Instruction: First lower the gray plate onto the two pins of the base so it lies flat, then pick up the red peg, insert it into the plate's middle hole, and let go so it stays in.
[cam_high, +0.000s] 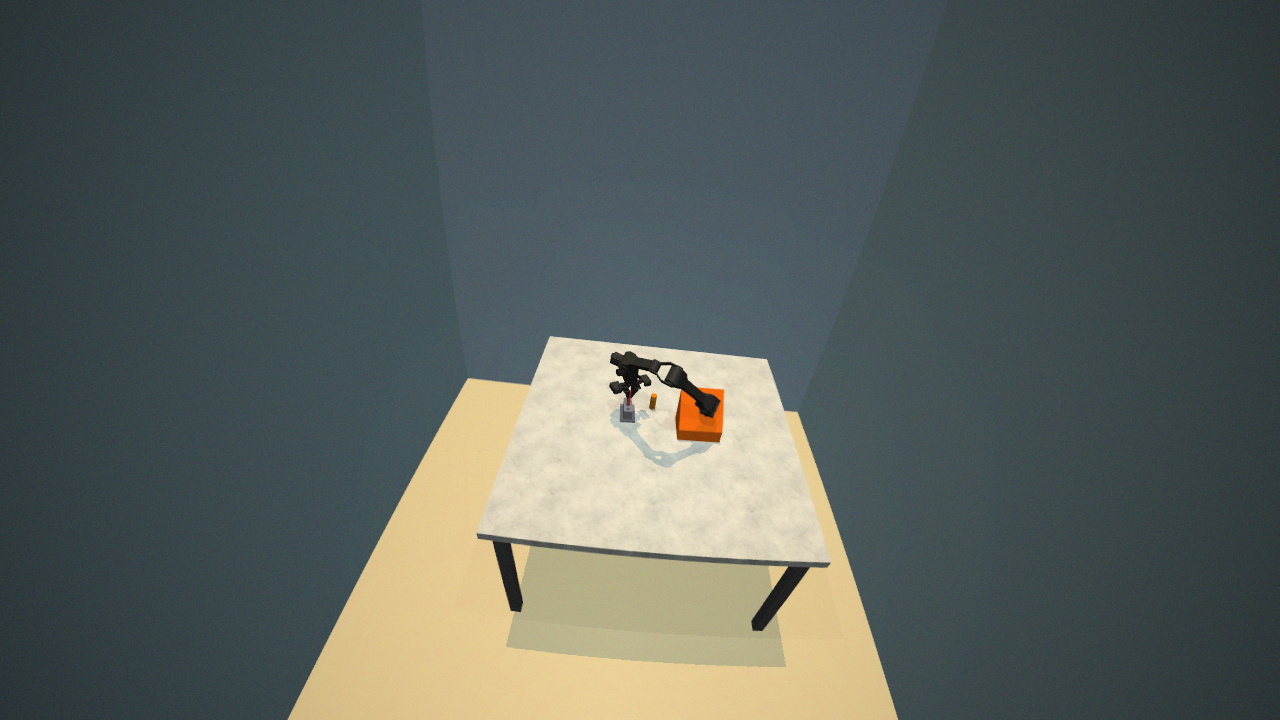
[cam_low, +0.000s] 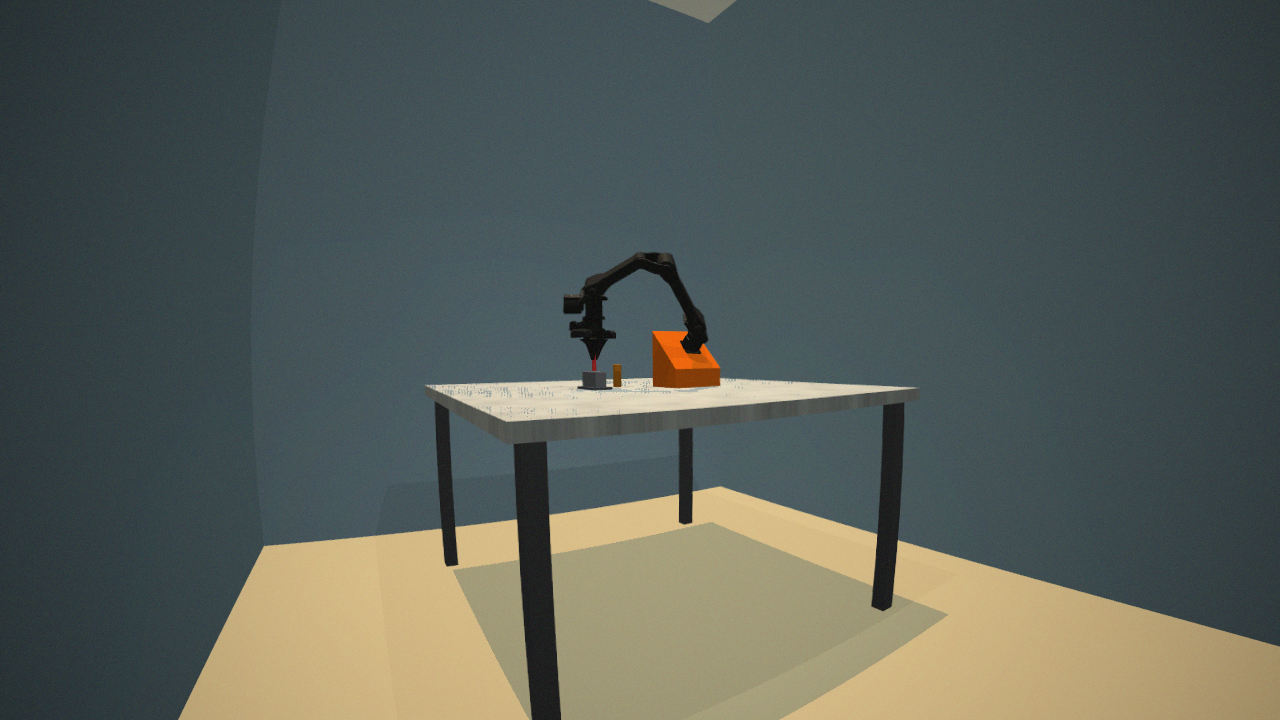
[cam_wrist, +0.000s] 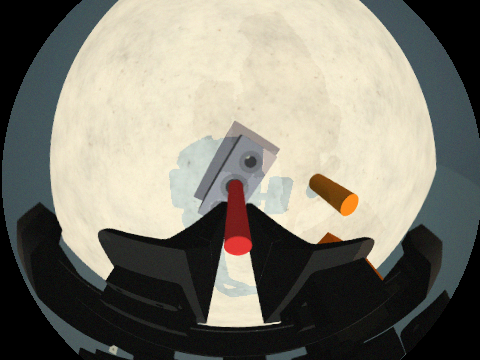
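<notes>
The red peg is right at my gripper tip. From my gripper tip the other things lie so: gray plate: 50 mm below; then orange peg: 120 mm behind, 60 mm to the right, 60 mm below.
</notes>
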